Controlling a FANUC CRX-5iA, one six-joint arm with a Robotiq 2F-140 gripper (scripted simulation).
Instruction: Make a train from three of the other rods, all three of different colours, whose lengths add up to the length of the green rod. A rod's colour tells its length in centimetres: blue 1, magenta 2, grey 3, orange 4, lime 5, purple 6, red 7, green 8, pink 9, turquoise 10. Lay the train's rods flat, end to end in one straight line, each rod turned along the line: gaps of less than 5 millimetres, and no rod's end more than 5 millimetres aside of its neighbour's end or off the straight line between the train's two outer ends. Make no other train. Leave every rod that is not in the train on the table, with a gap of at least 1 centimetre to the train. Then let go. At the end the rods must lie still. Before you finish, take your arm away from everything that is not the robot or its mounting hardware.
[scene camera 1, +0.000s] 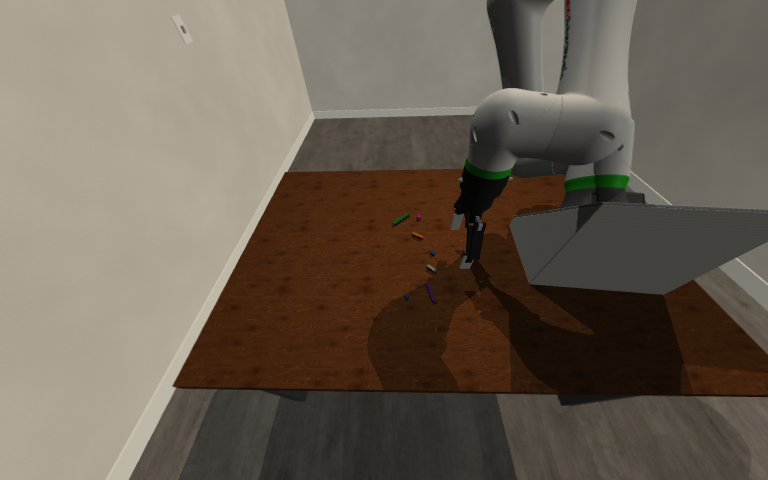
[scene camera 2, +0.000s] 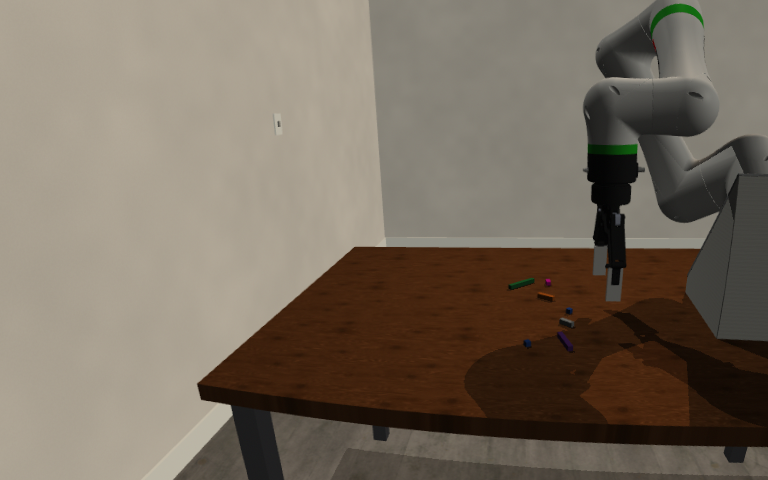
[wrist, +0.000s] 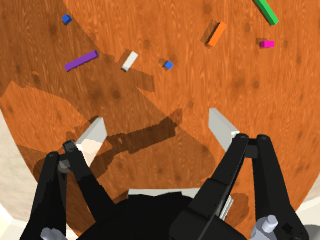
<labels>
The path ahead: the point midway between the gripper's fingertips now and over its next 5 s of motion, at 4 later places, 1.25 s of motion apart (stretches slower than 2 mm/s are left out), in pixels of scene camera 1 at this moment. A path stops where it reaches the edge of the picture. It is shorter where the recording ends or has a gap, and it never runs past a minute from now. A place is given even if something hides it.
My gripper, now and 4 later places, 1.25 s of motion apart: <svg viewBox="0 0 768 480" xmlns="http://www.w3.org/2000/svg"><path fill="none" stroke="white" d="M459 246L449 257L434 268L420 243L417 231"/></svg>
</labels>
